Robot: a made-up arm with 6 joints. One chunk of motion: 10 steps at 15 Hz.
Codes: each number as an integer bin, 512 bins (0 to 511) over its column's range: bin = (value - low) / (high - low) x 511, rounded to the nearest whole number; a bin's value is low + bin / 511 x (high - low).
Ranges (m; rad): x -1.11..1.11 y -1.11..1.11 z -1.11..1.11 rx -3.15..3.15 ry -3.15..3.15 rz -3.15..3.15
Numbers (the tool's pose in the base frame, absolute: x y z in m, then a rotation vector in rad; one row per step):
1: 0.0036 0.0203 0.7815 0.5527 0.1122 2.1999
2: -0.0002 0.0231 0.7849 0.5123 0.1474 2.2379
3: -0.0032 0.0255 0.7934 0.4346 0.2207 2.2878
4: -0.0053 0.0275 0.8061 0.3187 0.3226 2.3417
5: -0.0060 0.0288 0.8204 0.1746 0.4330 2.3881
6: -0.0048 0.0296 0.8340 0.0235 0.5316 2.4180
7: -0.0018 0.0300 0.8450 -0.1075 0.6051 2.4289
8: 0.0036 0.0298 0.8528 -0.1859 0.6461 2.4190
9: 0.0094 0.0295 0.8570 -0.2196 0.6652 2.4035
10: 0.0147 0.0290 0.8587 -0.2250 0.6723 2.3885
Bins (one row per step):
1: 256 260 435 300 265 434
2: 255 261 436 297 267 437
3: 255 261 438 291 273 441
4: 254 262 441 281 282 445
5: 254 262 444 270 291 449
6: 254 262 447 257 299 452
7: 255 262 450 247 305 453
8: 256 262 452 240 308 452
9: 258 262 453 238 309 450
10: 259 262 453 237 310 449

